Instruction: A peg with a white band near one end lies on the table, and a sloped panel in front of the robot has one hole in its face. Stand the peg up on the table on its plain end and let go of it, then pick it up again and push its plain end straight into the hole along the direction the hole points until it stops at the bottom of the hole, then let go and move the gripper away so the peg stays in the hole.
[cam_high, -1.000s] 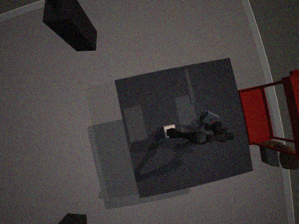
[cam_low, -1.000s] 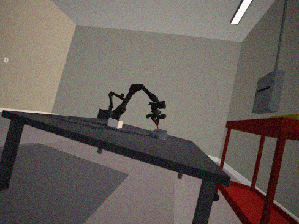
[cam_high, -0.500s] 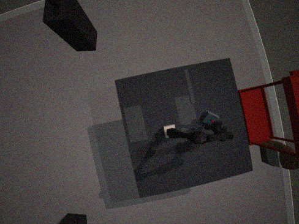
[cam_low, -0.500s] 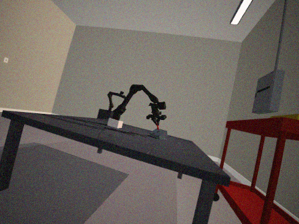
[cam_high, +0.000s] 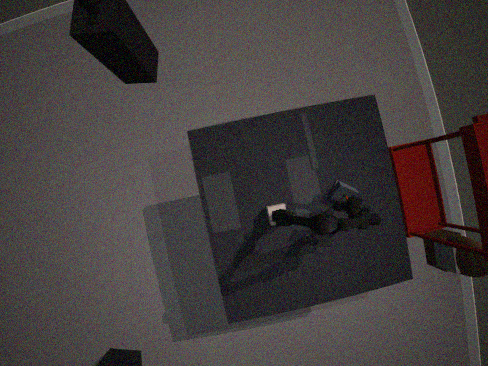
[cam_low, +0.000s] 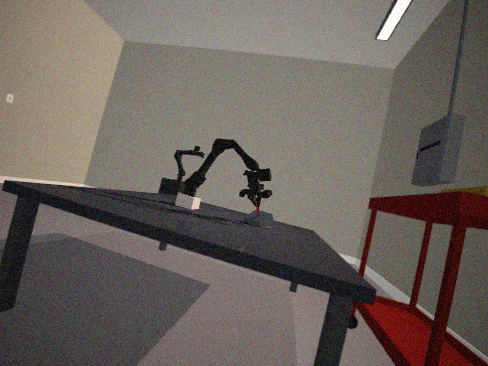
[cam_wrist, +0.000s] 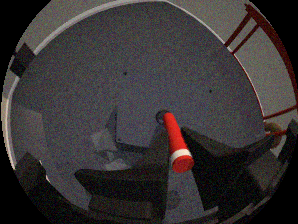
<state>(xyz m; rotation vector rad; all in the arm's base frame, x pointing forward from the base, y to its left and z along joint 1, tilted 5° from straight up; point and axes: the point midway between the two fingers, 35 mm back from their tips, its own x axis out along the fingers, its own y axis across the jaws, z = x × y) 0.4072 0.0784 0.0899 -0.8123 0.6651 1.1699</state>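
The sloped grey panel is 10 mm ahead of my gripper tip, 30 mm to the left of it and 70 mm below it. Round my gripper tip: red peg 10 mm to the right, 10 mm above.
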